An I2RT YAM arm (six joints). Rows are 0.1 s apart.
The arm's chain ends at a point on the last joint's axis. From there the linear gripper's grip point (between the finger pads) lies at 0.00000 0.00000 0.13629 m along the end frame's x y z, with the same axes.
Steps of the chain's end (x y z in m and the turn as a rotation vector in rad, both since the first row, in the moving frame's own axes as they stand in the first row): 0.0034 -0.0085 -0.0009 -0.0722 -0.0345 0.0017; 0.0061 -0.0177 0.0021 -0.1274 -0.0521 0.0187; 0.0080 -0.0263 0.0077 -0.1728 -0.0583 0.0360; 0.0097 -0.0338 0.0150 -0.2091 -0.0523 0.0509; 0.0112 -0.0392 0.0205 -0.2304 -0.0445 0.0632; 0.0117 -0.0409 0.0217 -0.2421 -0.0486 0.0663; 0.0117 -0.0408 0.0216 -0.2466 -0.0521 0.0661
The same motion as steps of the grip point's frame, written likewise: -0.0013 0.0013 -0.0013 -0.0722 -0.0345 0.0017; -0.0011 -0.0005 0.0008 -0.1274 -0.0521 0.0187; -0.0003 -0.0030 0.0054 -0.1728 -0.0583 0.0360; 0.0019 -0.0057 0.0118 -0.2091 -0.0523 0.0509; 0.0042 -0.0083 0.0168 -0.2304 -0.0445 0.0632; 0.0041 -0.0085 0.0176 -0.2421 -0.0486 0.0663; 0.0036 -0.0078 0.0173 -0.2466 -0.0521 0.0661
